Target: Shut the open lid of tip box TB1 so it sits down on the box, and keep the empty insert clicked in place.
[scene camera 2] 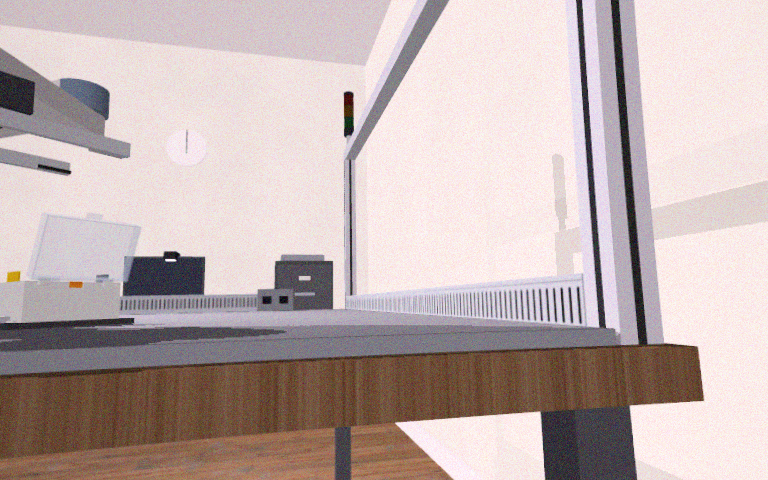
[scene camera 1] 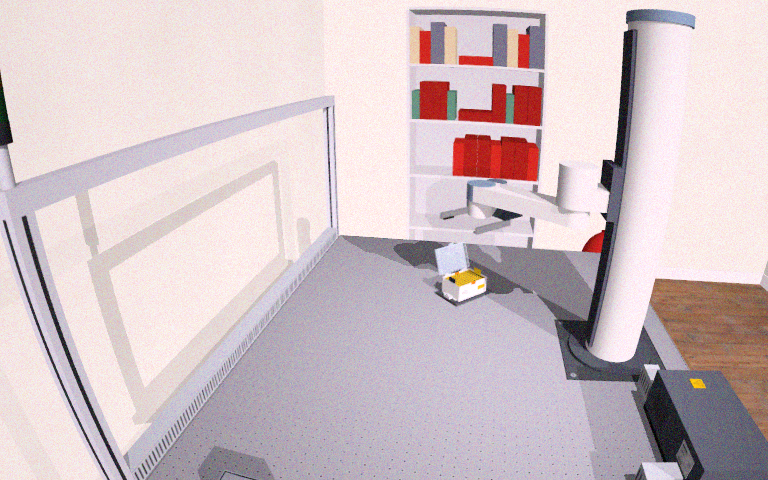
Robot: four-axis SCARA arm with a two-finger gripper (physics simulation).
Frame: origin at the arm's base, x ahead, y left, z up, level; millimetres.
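Seen in the pictures: gripper, fingertip midpoint: (scene camera 2: pixel 96 160) (scene camera 1: pixel 457 223); arm's base, link origin: (scene camera 1: pixel 608 352).
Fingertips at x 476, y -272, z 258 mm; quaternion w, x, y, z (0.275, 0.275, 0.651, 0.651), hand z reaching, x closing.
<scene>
Offsets run from my fingertips to a thing's middle. "spot": to the spot under its first point.
Tip box TB1 @[dy -7, dx -33, dz -212 mm] (scene camera 1: pixel 464 290) (scene camera 2: pixel 67 302) is a small white box on a dark base plate @[spot: dy +77, dx -17, dz -237 mm] (scene camera 1: pixel 457 303) near the back of the table. Its clear lid @[spot: dy -58, dx +17, dz -148 mm] (scene camera 1: pixel 451 259) (scene camera 2: pixel 84 246) stands open, tilted up from one edge of the box. The yellow insert @[dy -7, dx -33, dz -181 mm] (scene camera 1: pixel 470 276) lies in the top of the box; whether it is fully clicked in is too small to tell. A yellow tab @[dy -46, dx -73, dz -180 mm] (scene camera 2: pixel 13 276) shows at the box's top in scene camera 2. My gripper (scene camera 1: pixel 459 223) (scene camera 2: pixel 99 159) is open and empty, with its fingers wide apart, above the lid and touching nothing.
The white arm column (scene camera 1: pixel 656 186) stands at the right. A framed clear panel (scene camera 1: pixel 186 146) (scene camera 2: pixel 390 79) runs along one table side, with a slotted rail @[spot: dy -180, dx +528, dz -224 mm] (scene camera 2: pixel 475 302) at its foot. A dark cabinet @[spot: dy +685, dx -573, dz -130 mm] (scene camera 1: pixel 707 418) is at the front right. A bookshelf (scene camera 1: pixel 477 123) stands behind the table.
</scene>
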